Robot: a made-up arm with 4 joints. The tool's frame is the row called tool. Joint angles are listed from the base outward.
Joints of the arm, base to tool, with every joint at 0 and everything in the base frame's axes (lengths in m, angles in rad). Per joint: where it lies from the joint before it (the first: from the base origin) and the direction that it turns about. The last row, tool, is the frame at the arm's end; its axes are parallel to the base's.
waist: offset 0.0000 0.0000 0.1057 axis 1 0 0
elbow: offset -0.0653 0.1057 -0.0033 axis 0 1 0
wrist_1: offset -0.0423 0.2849 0.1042 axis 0 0 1
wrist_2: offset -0.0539 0.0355 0.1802 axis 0 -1 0
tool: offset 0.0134 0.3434 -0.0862
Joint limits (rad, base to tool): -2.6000..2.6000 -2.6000..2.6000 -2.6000..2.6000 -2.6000..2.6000
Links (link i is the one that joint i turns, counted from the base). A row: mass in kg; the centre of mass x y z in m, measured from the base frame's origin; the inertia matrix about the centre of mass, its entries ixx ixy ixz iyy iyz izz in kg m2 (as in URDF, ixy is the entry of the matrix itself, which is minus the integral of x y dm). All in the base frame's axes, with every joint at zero. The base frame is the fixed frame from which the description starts. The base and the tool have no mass.
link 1: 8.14; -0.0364 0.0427 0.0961; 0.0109 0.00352 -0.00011 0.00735 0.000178 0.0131
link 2: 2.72; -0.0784 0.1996 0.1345; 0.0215 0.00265 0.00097 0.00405 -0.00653 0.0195
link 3: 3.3; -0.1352 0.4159 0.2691; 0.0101 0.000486 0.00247 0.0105 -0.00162 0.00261
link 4: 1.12; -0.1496 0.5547 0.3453; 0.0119 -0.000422 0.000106 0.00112 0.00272 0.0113
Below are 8 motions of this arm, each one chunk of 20 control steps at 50 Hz.
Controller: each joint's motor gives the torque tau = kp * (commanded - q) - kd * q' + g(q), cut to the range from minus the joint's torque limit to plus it. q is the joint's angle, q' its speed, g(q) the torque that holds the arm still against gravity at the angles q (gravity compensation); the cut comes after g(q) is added. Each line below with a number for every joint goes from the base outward.
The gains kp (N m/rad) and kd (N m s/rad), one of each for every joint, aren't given. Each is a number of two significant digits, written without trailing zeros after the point. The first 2 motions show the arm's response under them.
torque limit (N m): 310 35 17 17
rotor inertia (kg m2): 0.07 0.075 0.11 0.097
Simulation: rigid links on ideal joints. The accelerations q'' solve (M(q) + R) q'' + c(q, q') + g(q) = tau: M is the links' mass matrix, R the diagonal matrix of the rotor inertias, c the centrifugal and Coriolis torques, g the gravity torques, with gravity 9.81 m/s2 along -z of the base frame. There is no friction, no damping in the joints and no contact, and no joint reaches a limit. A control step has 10 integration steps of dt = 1/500 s. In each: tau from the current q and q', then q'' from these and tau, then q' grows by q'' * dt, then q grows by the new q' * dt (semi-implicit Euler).
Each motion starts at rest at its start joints. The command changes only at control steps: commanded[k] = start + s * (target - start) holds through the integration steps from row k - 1 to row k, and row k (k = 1, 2, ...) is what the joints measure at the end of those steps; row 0 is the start. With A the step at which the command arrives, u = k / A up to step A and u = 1 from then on. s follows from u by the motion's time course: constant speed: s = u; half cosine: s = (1 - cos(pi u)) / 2; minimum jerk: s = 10 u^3 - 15 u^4 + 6 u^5; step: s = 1 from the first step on.
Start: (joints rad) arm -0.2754 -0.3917 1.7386 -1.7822
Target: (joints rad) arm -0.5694 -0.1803 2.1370 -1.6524
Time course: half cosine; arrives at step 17
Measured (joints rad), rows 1 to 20:
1: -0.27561 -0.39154 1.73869 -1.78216
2: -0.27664 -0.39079 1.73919 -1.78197
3: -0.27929 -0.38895 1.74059 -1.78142
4: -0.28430 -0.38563 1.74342 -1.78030
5: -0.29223 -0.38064 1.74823 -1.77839
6: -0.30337 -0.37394 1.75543 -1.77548
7: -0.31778 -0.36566 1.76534 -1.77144
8: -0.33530 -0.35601 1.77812 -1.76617
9: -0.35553 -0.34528 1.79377 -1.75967
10: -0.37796 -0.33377 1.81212 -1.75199
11: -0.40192 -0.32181 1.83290 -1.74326
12: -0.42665 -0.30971 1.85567 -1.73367
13: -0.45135 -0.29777 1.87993 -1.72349
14: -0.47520 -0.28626 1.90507 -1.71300
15: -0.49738 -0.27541 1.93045 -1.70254
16: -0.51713 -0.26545 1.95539 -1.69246
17: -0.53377 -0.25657 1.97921 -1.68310
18: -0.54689 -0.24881 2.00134 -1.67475
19: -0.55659 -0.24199 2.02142 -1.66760
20: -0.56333 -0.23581 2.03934 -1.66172
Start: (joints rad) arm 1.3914 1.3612 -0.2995 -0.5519
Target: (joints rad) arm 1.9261 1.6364 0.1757 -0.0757
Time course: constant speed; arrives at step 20
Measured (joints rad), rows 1 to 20:
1: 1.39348 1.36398 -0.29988 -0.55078
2: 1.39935 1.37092 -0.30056 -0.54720
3: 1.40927 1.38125 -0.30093 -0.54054
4: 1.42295 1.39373 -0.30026 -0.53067
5: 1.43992 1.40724 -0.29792 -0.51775
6: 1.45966 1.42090 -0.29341 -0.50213
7: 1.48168 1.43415 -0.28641 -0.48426
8: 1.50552 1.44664 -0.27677 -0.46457
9: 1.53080 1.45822 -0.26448 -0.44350
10: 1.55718 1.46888 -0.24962 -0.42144
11: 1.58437 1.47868 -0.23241 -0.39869
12: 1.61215 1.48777 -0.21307 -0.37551
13: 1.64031 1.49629 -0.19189 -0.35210
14: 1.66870 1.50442 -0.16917 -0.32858
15: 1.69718 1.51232 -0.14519 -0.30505
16: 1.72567 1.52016 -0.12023 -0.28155
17: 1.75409 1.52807 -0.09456 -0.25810
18: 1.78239 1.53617 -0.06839 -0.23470
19: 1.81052 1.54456 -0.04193 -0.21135
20: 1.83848 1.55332 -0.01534 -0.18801
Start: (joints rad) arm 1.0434 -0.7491 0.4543 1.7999
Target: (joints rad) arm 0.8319 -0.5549 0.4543 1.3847
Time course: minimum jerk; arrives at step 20
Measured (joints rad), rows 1 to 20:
1: 1.04338 -0.74907 0.45430 1.79988
2: 1.04319 -0.74881 0.45433 1.79975
3: 1.04254 -0.74797 0.45440 1.79921
4: 1.04103 -0.74611 0.45452 1.79782
5: 1.03823 -0.74281 0.45469 1.79494
6: 1.03373 -0.73781 0.45487 1.78989
7: 1.02725 -0.73097 0.45503 1.78200
8: 1.01860 -0.72232 0.45513 1.77070
9: 1.00776 -0.71207 0.45512 1.75559
10: 0.99484 -0.70052 0.45498 1.73650
11: 0.98011 -0.68809 0.45468 1.71350
12: 0.96394 -0.67523 0.45422 1.68695
13: 0.94681 -0.66245 0.45359 1.65741
14: 0.92928 -0.65022 0.45282 1.62569
15: 0.91193 -0.63900 0.45196 1.59274
16: 0.89535 -0.62916 0.45105 1.55962
17: 0.88009 -0.62097 0.45018 1.52740
18: 0.86661 -0.61456 0.44942 1.49714
19: 0.85521 -0.60992 0.44886 1.46970
20: 0.84602 -0.60679 0.44859 1.44574

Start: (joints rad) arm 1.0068 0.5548 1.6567 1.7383
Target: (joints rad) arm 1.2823 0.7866 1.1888 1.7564
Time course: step
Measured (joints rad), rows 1 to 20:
1: 1.02286 0.56230 1.63891 1.73576
2: 1.05827 0.57855 1.60053 1.73172
3: 1.10205 0.59851 1.55342 1.72892
4: 1.14673 0.61916 1.50502 1.72851
5: 1.18769 0.63883 1.45968 1.73060
6: 1.22246 0.65676 1.41961 1.73474
7: 1.25009 0.67271 1.38552 1.74018
8: 1.27066 0.68674 1.35715 1.74617
9: 1.28486 0.69906 1.33375 1.75204
10: 1.29372 0.70992 1.31436 1.75727
11: 1.29835 0.71958 1.29805 1.76154
12: 1.29986 0.72825 1.28403 1.76470
13: 1.29921 0.73613 1.27169 1.76673
14: 1.29722 0.74331 1.26060 1.76771
15: 1.29454 0.74990 1.25050 1.76782
16: 1.29162 0.75593 1.24125 1.76723
17: 1.28881 0.76142 1.23278 1.76615
18: 1.28630 0.76637 1.22509 1.76476
19: 1.28420 0.77080 1.21817 1.76324
20: 1.28256 0.77469 1.21205 1.76172

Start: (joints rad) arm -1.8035 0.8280 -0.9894 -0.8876
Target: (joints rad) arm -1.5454 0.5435 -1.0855 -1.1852
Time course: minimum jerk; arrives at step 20
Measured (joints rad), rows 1 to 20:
1: -1.80348 0.82800 -0.98941 -0.88761
2: -1.80335 0.82803 -0.98950 -0.88771
3: -1.80286 0.82808 -0.98983 -0.88809
4: -1.80162 0.82812 -0.99064 -0.88908
5: -1.79916 0.82801 -0.99223 -0.89110
6: -1.79497 0.82752 -0.99484 -0.89462
7: -1.78859 0.82630 -0.99869 -0.90010
8: -1.77969 0.82395 -1.00383 -0.90793
9: -1.76806 0.82003 -1.01022 -0.91842
10: -1.75368 0.81412 -1.01765 -0.93171
11: -1.73671 0.80586 -1.02582 -0.94776
12: -1.71751 0.79503 -1.03433 -0.96639
13: -1.69658 0.78152 -1.04274 -0.98721
14: -1.67456 0.76541 -1.05061 -1.00971
15: -1.65215 0.74695 -1.05754 -1.03324
16: -1.63014 0.72656 -1.06322 -1.05705
17: -1.60926 0.70479 -1.06743 -1.08040
18: -1.59020 0.68233 -1.07008 -1.10254
19: -1.57351 0.65988 -1.07119 -1.12283
20: -1.55958 0.63817 -1.07092 -1.14076

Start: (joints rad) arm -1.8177 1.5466 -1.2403 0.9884
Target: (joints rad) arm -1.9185 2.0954 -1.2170 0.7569
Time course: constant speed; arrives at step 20
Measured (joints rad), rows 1 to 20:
1: -1.81781 1.54716 -1.24008 0.98801
2: -1.81825 1.54901 -1.23940 0.98669
3: -1.81918 1.55261 -1.23819 0.98412
4: -1.82071 1.55829 -1.23649 0.98017
5: -1.82289 1.56621 -1.23441 0.97482
6: -1.82571 1.57647 -1.23208 0.96814
7: -1.82914 1.58905 -1.22963 0.96027
8: -1.83313 1.60388 -1.22721 0.95137
9: -1.83760 1.62083 -1.22489 0.94161
10: -1.84249 1.63973 -1.22278 0.93116
11: -1.84772 1.66039 -1.22092 0.92018
12: -1.85322 1.68262 -1.21934 0.90879
13: -1.85891 1.70618 -1.21805 0.89713
14: -1.86474 1.73090 -1.21704 0.88529
15: -1.87066 1.75657 -1.21629 0.87334
16: -1.87661 1.78300 -1.21578 0.86134
17: -1.88257 1.81005 -1.21546 0.84934
18: -1.88850 1.83755 -1.21529 0.83737
19: -1.89438 1.86540 -1.21523 0.82544
20: -1.90019 1.89348 -1.21523 0.81356

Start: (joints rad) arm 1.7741 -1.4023 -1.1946 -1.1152
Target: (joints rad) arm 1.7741 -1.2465 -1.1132 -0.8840
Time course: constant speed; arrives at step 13
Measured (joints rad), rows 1 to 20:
1: 1.77397 -1.40180 -1.19438 -1.11456
2: 1.77368 -1.40039 -1.19365 -1.11241
3: 1.77330 -1.39798 -1.19224 -1.10827
4: 1.77290 -1.39457 -1.19012 -1.10195
5: 1.77251 -1.39018 -1.18732 -1.09345
6: 1.77218 -1.38485 -1.18389 -1.08293
7: 1.77192 -1.37865 -1.17994 -1.07060
8: 1.77175 -1.37163 -1.17556 -1.05672
9: 1.77165 -1.36387 -1.17083 -1.04157
10: 1.77162 -1.35543 -1.16585 -1.02540
11: 1.77167 -1.34639 -1.16067 -1.00846
12: 1.77177 -1.33681 -1.15535 -0.99094
13: 1.77192 -1.32676 -1.14994 -0.97303
14: 1.77222 -1.31681 -1.14468 -0.95550
15: 1.77271 -1.30743 -1.13992 -0.93934
16: 1.77330 -1.29877 -1.13581 -0.92509
17: 1.77392 -1.29088 -1.13240 -0.91302
18: 1.77452 -1.28378 -1.12965 -0.90315
19: 1.77505 -1.27747 -1.12750 -0.89537
20: 1.77550 -1.27190 -1.12585 -0.88945

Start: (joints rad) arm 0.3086 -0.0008 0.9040 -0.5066
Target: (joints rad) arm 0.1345 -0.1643 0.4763 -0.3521
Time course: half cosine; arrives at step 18
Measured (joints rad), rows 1 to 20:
1: 0.30853 -0.00079 0.90395 -0.50657
2: 0.30818 -0.00075 0.90368 -0.50640
3: 0.30720 -0.00070 0.90287 -0.50592
4: 0.30526 -0.00074 0.90110 -0.50489
5: 0.30202 -0.00103 0.89788 -0.50308
6: 0.29724 -0.00176 0.89275 -0.50027
7: 0.29076 -0.00318 0.88526 -0.49628
8: 0.28254 -0.00553 0.87504 -0.49098
9: 0.27264 -0.00901 0.86184 -0.48430
10: 0.26121 -0.01379 0.84553 -0.47627
11: 0.24851 -0.02000 0.82616 -0.46697
12: 0.23485 -0.02766 0.80390 -0.45655
13: 0.22061 -0.03674 0.77910 -0.44526
14: 0.20618 -0.04713 0.75226 -0.43337
15: 0.19201 -0.05865 0.72400 -0.42122
16: 0.17851 -0.07104 0.69506 -0.40917
17: 0.16610 -0.08398 0.66622 -0.39759
18: 0.15517 -0.09711 0.63833 -0.38686
19: 0.14602 -0.11003 0.61216 -0.37729
20: 0.13872 -0.12231 0.58831 -0.36908

